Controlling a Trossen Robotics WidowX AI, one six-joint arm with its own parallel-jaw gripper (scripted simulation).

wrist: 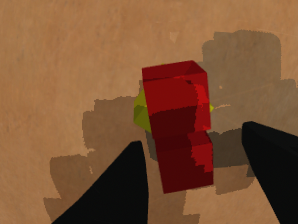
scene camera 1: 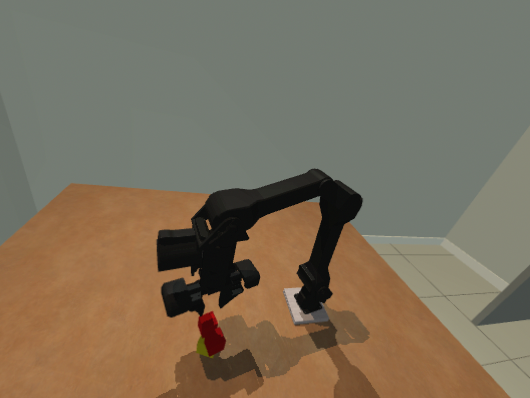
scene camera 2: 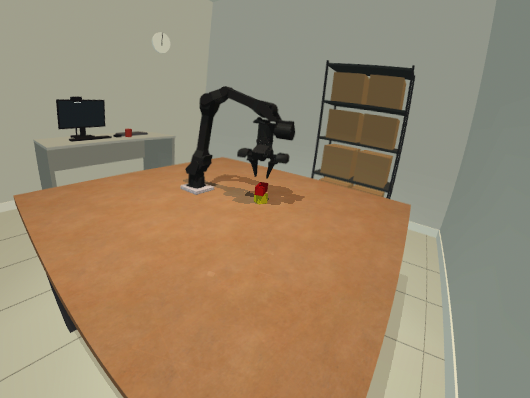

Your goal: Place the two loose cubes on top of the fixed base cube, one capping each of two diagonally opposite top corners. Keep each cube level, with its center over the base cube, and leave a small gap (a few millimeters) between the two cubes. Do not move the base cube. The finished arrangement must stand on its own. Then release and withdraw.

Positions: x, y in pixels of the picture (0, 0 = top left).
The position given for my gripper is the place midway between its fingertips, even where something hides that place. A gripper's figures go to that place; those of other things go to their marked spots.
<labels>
My gripper (wrist: 193, 141) is 10 cm from the lens. A red cube (wrist: 186, 161): 15 cm from the lens. A red cube (wrist: 177, 95) is 13 cm from the lens.
</labels>
